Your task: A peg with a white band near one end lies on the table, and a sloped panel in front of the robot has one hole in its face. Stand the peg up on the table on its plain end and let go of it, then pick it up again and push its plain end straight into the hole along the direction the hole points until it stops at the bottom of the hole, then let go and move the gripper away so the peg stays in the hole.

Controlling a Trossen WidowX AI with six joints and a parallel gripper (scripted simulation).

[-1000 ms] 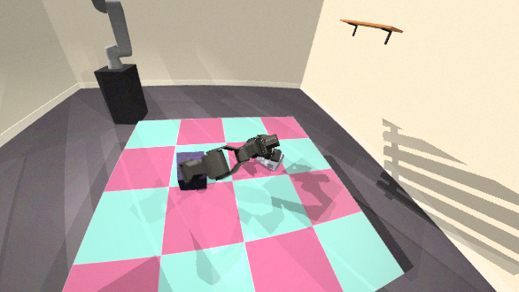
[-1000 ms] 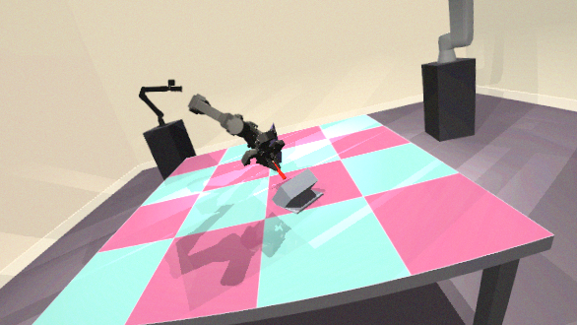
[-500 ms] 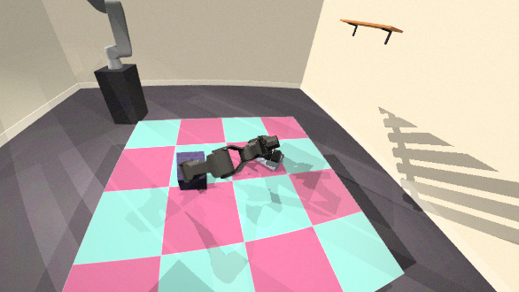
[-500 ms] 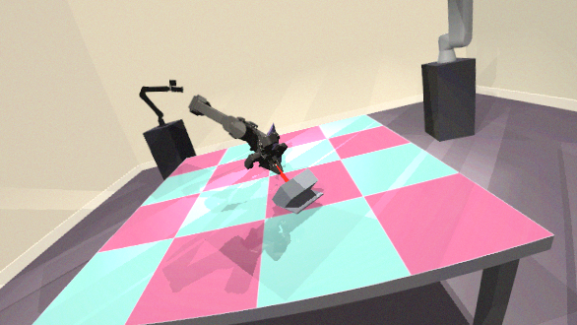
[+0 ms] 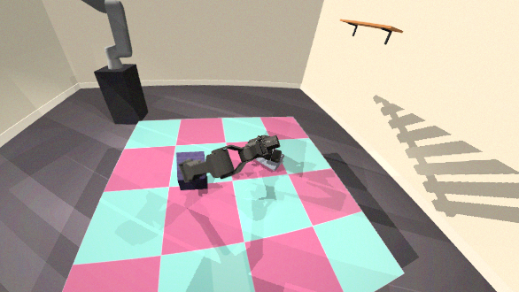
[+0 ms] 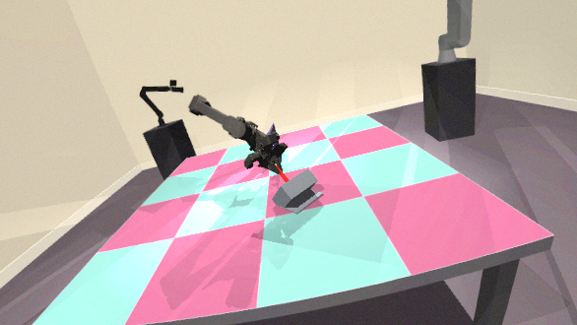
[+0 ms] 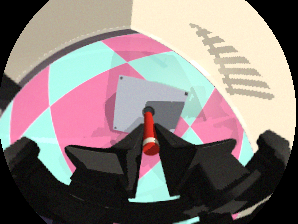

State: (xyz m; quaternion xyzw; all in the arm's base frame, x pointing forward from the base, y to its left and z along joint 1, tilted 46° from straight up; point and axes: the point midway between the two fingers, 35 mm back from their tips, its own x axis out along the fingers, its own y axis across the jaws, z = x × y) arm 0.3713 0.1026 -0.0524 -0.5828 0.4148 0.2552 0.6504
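Now: the sloped grey panel 6 cm below my gripper tip, 4 cm to the left of it and 4 cm ahead of it. Also, from my gripper tip: red peg (1 cm to the right, 1 cm behind, 1 cm above).
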